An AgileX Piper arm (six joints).
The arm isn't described. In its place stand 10 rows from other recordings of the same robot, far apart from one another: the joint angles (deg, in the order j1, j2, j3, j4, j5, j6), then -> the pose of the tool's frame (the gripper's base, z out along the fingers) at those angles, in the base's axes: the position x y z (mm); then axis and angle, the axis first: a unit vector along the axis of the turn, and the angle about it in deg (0 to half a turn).
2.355 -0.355 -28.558 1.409 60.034 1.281 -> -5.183, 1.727, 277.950, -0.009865, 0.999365, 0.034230, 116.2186
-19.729 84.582 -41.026 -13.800 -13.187 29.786 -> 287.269, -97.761, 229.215, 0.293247, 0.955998, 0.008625, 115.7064
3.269 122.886 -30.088 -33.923 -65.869 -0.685 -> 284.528, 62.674, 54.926, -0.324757, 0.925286, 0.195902, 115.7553
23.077 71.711 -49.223 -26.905 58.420 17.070 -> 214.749, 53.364, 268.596, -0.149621, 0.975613, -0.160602, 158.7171
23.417 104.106 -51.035 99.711 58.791 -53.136 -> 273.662, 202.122, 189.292, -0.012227, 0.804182, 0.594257, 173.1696
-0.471 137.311 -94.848 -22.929 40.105 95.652 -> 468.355, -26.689, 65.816, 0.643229, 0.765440, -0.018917, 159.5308
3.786 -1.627 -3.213 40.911 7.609 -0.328 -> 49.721, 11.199, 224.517, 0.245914, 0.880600, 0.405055, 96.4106
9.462 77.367 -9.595 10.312 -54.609 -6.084 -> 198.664, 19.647, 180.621, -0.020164, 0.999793, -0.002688, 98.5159
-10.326 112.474 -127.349 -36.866 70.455 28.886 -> 407.847, -126.606, 420.925, 0.323043, 0.904024, -0.279971, 136.9718
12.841 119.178 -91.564 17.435 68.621 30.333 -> 394.927, 116.063, 187.216, -0.206794, -0.970109, -0.126982, 172.9325
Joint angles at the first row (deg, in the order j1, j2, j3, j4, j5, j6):
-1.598, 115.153, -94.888, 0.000, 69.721, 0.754
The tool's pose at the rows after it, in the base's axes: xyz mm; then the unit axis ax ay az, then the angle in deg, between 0 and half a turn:
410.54, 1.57, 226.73, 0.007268, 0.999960, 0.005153, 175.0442
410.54, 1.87, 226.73, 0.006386, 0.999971, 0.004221, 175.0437
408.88, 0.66, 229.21, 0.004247, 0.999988, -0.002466, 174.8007
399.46, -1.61, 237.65, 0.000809, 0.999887, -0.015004, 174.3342
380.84, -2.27, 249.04, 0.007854, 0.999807, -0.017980, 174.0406
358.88, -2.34, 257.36, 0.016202, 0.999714, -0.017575, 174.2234
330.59, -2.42, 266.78, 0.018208, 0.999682, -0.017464, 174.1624
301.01, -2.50, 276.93, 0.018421, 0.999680, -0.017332, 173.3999
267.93, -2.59, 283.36, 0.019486, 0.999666, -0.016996, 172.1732
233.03, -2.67, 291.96, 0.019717, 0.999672, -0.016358, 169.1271
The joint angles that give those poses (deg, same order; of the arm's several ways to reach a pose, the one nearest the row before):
0.098, 115.153, -94.888, 0.581, 69.771, 0.754
0.164, 115.153, -94.889, 0.466, 69.772, 0.754
0.163, 114.623, -94.595, -0.340, 69.772, 0.753
0.164, 112.156, -92.585, -1.850, 69.774, 0.811
0.165, 107.781, -88.485, -2.258, 69.775, 1.736
0.163, 103.077, -83.580, -2.258, 69.774, 2.695
0.164, 97.071, -77.633, -2.258, 69.775, 2.924
0.165, 90.634, -72.017, -2.258, 69.834, 2.933
0.163, 83.473, -65.588, -2.258, 69.341, 3.050
0.164, 75.247, -59.620, -2.258, 68.552, 3.050

